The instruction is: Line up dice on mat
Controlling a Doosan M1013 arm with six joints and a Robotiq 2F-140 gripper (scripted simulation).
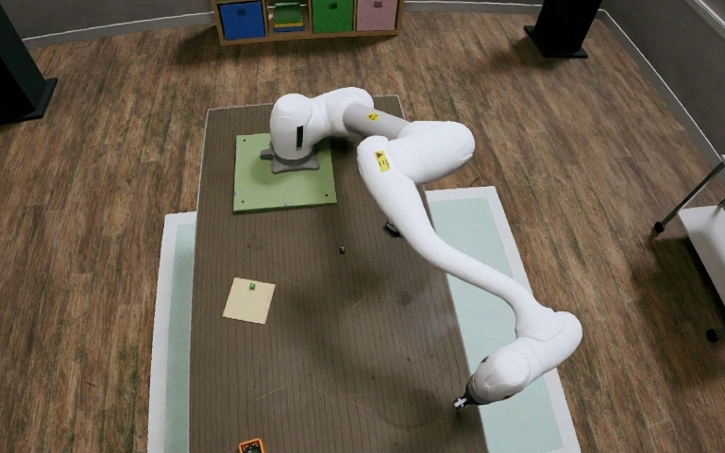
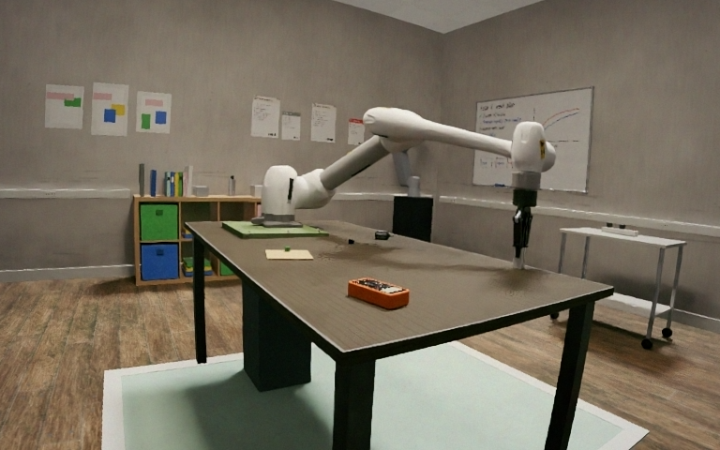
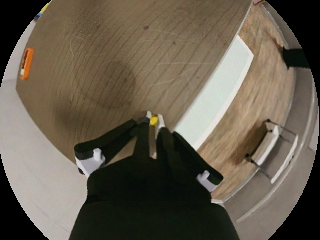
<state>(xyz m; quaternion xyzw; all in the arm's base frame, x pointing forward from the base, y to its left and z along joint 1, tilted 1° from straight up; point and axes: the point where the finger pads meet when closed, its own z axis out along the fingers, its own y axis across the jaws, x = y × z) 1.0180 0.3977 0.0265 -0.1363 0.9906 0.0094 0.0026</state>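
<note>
My hand is 590 mm to the left of the mat, 430 mm past it and 30 mm above it. From my hand the other things lie so: small dark die: 570 mm behind, 270 mm to the right, 20 mm below; then yellow die: 20 mm below; then small black object: 630 mm behind, 70 mm to the right, 20 mm below.
</note>
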